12 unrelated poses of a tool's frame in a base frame.
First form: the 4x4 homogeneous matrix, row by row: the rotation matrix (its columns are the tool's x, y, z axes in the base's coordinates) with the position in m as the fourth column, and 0 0 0 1 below. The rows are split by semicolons.
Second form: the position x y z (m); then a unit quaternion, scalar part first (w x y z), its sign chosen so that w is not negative. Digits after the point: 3 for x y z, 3 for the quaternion.
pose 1, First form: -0.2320, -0.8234, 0.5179, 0.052; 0.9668, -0.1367, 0.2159, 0.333; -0.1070, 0.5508, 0.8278, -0.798; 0, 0, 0, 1
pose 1, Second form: 0.052, 0.333, -0.798, 0.604, 0.139, 0.259, 0.741
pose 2, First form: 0.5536, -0.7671, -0.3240, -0.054; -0.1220, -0.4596, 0.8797, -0.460; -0.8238, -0.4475, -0.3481, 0.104; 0, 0, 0, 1
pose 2, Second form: -0.054, -0.460, 0.104, 0.432, -0.768, 0.289, 0.373
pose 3, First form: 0.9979, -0.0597, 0.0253, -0.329; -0.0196, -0.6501, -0.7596, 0.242; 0.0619, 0.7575, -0.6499, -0.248; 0, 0, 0, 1
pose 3, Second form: -0.329, 0.242, -0.248, 0.418, 0.908, -0.022, 0.024
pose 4, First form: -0.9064, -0.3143, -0.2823, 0.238; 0.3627, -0.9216, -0.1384, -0.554; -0.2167, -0.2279, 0.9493, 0.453; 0, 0, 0, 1
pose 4, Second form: 0.238, -0.554, 0.453, 0.174, -0.128, -0.094, 0.972
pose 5, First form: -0.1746, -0.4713, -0.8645, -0.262; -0.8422, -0.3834, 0.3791, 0.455; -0.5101, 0.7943, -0.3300, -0.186; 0, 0, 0, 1
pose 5, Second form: -0.262, 0.455, -0.186, 0.167, 0.620, -0.529, -0.554
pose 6, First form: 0.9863, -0.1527, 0.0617, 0.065; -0.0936, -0.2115, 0.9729, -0.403; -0.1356, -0.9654, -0.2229, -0.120; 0, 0, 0, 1
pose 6, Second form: 0.065, -0.403, -0.120, 0.623, -0.778, 0.079, 0.024
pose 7, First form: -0.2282, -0.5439, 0.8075, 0.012; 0.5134, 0.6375, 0.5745, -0.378; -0.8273, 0.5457, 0.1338, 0.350; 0, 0, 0, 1
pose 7, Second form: 0.012, -0.378, 0.350, 0.621, -0.012, 0.658, 0.426
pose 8, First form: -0.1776, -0.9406, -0.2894, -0.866; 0.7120, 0.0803, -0.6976, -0.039; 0.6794, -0.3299, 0.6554, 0.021; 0, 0, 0, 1
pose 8, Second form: -0.866, -0.039, 0.021, 0.624, 0.147, -0.388, 0.662
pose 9, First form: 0.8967, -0.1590, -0.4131, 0.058; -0.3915, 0.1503, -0.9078, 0.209; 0.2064, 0.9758, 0.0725, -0.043; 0, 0, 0, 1
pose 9, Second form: 0.058, 0.209, -0.043, 0.728, 0.647, -0.213, -0.080
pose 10, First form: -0.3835, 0.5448, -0.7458, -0.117; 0.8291, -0.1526, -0.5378, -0.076; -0.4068, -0.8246, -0.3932, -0.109; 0, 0, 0, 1
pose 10, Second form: -0.117, -0.076, -0.109, 0.133, -0.539, -0.637, 0.535
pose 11, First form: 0.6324, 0.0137, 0.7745, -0.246; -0.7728, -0.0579, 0.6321, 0.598; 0.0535, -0.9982, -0.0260, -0.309; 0, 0, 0, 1
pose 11, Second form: -0.246, 0.598, -0.309, 0.622, -0.655, 0.290, -0.316
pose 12, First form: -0.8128, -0.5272, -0.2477, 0.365; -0.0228, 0.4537, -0.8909, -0.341; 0.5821, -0.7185, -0.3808, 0.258; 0, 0, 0, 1
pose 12, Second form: 0.365, -0.341, 0.258, 0.255, 0.169, -0.814, 0.495
